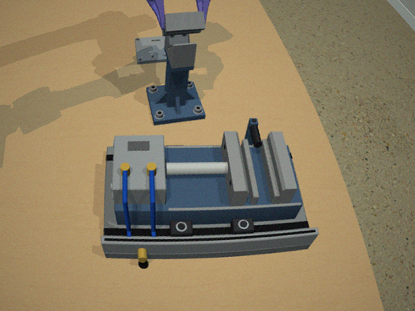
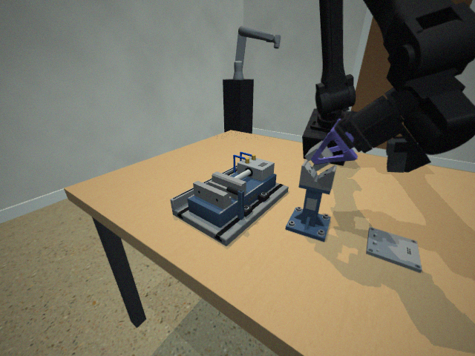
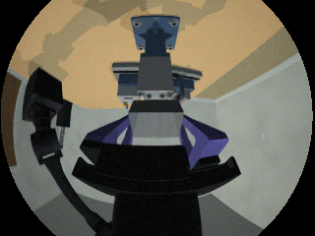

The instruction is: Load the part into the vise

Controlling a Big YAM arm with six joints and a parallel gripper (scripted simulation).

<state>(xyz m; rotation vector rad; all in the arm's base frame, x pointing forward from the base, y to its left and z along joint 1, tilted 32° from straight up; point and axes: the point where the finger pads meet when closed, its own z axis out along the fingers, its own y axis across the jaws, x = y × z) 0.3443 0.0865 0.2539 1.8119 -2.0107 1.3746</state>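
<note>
Now: hand 1 cm above the grey part. From my hand the other things lie so: cylinder rod: 20 cm to the right, 11 cm below, 1 cm ahead; then v-block stand: 13 cm below; then black work stop: 15 cm to the right, 10 cm below, 10 cm ahead.
</note>
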